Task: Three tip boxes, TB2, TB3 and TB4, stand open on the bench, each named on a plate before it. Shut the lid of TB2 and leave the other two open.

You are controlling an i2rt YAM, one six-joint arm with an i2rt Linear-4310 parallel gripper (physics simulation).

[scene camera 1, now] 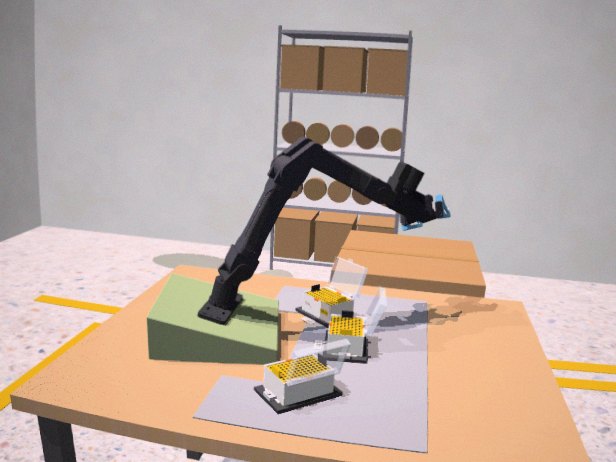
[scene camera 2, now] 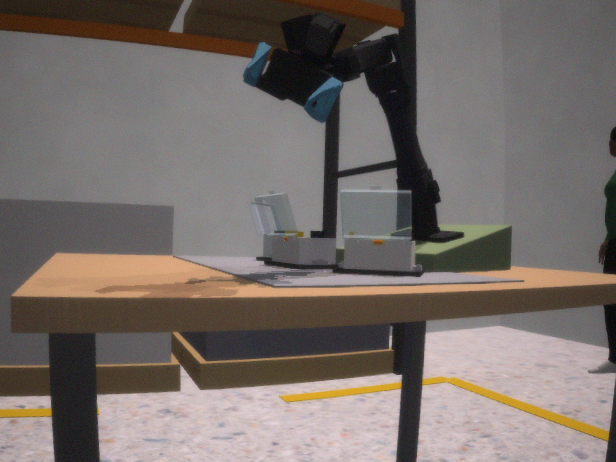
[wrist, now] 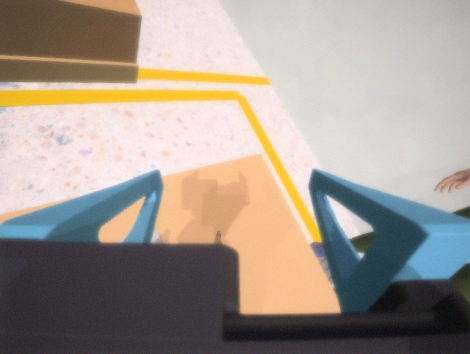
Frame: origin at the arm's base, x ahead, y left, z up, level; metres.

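Where they show: gripper, between the fingertips: [scene camera 1: 435, 219] [scene camera 2: 275, 87] [wrist: 235, 177]; arm's base, origin of its link: [scene camera 1: 220, 306] [scene camera 2: 426, 237].
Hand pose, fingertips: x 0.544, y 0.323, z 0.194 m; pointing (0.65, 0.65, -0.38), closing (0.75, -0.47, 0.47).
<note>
Each offset is from my fingertips to the top centre of the thing. "*": to the spot under its first point. Level surfaces: height alone.
Three white tip boxes with yellow racks stand on dark bases: one near the front {* 0.229 m down, 0.277 m back, 0.608 m right} [scene camera 1: 310, 387], one in the middle [scene camera 1: 346, 344], one at the back {* 0.219 m down, 0.322 m back, 0.177 m right} [scene camera 1: 314, 303]. Their clear lids, the near lid {* 0.139 m down, 0.222 m back, 0.615 m right} [scene camera 1: 340, 352], the middle lid {* 0.140 m down, 0.155 m back, 0.394 m right} [scene camera 1: 376, 312] and the back lid {* 0.159 m down, 0.232 m back, 0.101 m right} [scene camera 1: 350, 276], all stand open. In scene camera 2 one box {0.198 m down, 0.296 m back, 0.158 m right} [scene camera 2: 378, 255] is at the right with its lid [scene camera 2: 376, 212] upright; others overlap left of it. I cannot read the names, so cannot tell which is TB2. My gripper [scene camera 1: 435, 220] [scene camera 2: 283, 100] [wrist: 235, 177] is open and empty, high above and beyond the boxes.
The boxes stand on a grey mat {0.264 m down} [scene camera 1: 390, 420] on the wooden bench {0.267 m down} [scene camera 1: 480, 400]. A green wedge [scene camera 1: 210, 340] [scene camera 2: 470, 250] carries the arm's base. Behind the bench are a large carton [scene camera 1: 415, 255] and a shelf rack [scene camera 1: 345, 93]. Part of a person [scene camera 2: 611, 200] shows at the right.
</note>
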